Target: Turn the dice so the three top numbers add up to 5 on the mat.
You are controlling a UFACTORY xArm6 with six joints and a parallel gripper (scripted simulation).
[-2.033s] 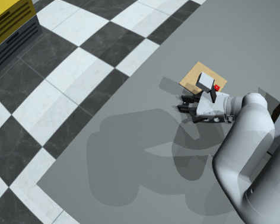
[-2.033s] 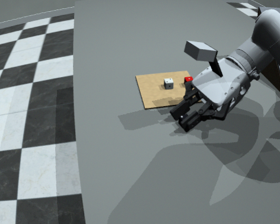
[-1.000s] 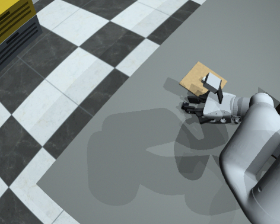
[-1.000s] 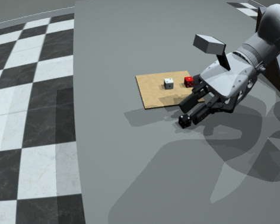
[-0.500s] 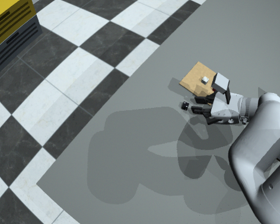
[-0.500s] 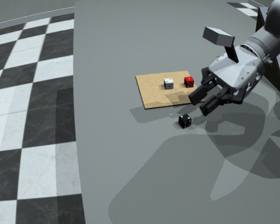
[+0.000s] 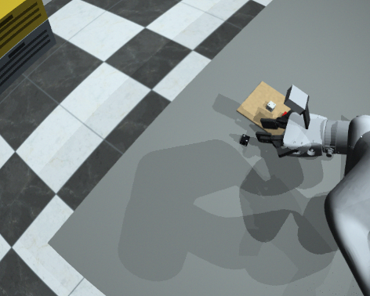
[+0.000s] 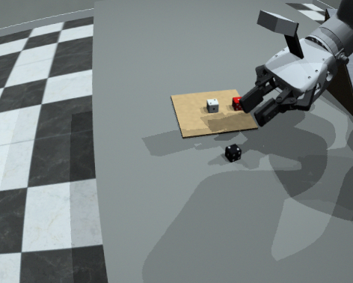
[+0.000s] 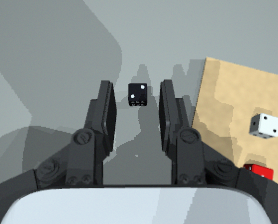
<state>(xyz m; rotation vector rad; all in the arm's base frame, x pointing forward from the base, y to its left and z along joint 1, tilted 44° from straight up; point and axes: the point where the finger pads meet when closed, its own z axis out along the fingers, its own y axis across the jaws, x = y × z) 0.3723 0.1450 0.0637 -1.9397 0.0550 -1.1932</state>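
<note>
My gripper is now 40 mm short of the black die, 20 mm to the right of it and 80 mm above it. Round my hand: red die 120 mm to the right, 70 mm below; white die 50 mm ahead, 120 mm to the right, 70 mm below; tan mat 50 mm ahead, 120 mm to the right, 90 mm below.
</note>
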